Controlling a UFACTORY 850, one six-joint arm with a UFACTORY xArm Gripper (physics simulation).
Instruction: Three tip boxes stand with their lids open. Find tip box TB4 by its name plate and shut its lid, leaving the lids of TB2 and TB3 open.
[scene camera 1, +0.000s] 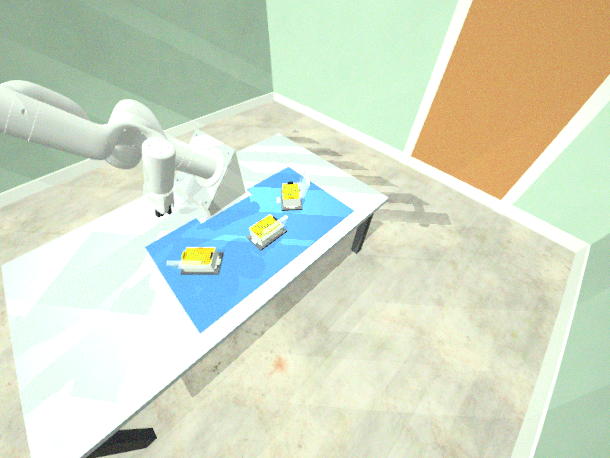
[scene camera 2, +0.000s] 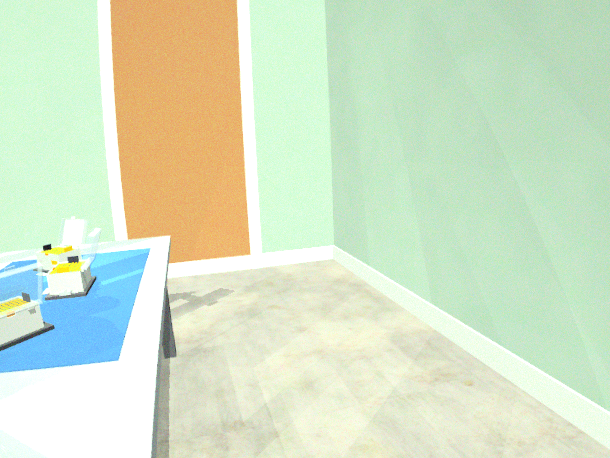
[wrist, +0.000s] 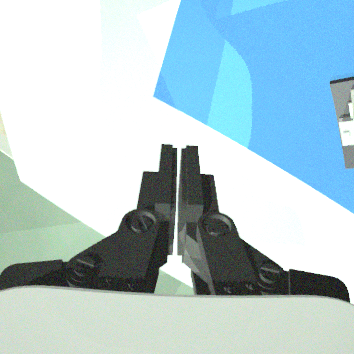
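Observation:
Tip box TB4 (scene camera 1: 200, 265) (scene camera 2: 17, 325) (wrist: 348, 131) stands near the left end of the blue mat; its yellow rack shows in the scene views. Its clear lid (scene camera 1: 173, 263) stands open, leaning outward. In the wrist view, part of the box shows at the right edge. The middle box (scene camera 1: 267, 237) (scene camera 2: 67, 284) and the far box (scene camera 1: 292, 203) (scene camera 2: 45, 261) also have open lids; I cannot tell which is TB2 or TB3. No name plate is readable. My gripper (scene camera 1: 163, 214) (wrist: 177, 170) is shut and empty, raised above the table behind the mat's left end, apart from TB4.
The blue mat (scene camera 1: 200, 310) (scene camera 2: 95, 345) (wrist: 300, 40) lies on the white table (scene camera 1: 60, 310) (scene camera 2: 75, 410) (wrist: 60, 80). A white angular block (scene camera 1: 227, 185) stands by the back edge of the mat, beside the arm. The table's front edge drops to the floor.

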